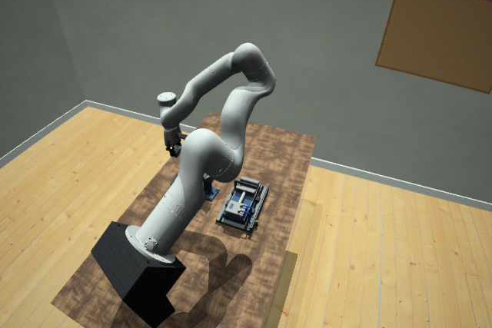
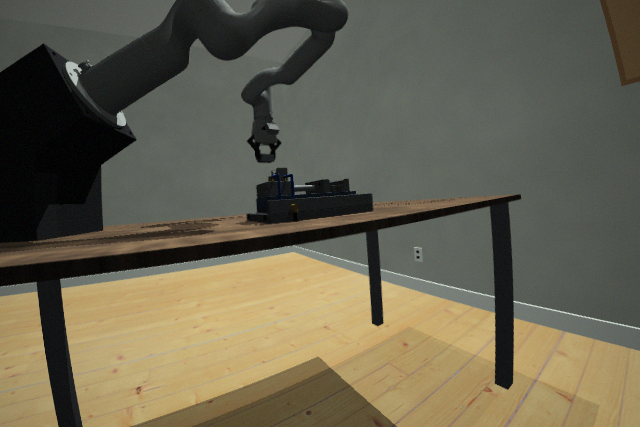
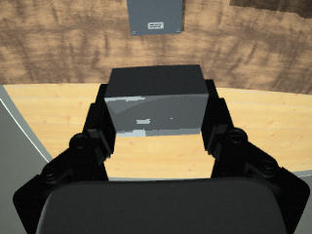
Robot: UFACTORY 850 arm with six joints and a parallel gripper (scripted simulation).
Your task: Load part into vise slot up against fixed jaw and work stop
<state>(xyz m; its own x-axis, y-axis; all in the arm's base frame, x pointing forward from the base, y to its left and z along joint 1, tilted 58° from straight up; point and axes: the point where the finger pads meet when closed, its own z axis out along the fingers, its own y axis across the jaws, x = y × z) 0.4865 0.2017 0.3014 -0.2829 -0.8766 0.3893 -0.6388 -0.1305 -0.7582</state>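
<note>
My hand is 2 cm above the part. Also, from my hand: work stop (12 cm behind, 32 cm to the right, 16 cm below); then moving jaw (18 cm behind, 34 cm to the right, 17 cm below); then V-block post (10 cm behind, 15 cm to the right, 19 cm below).
</note>
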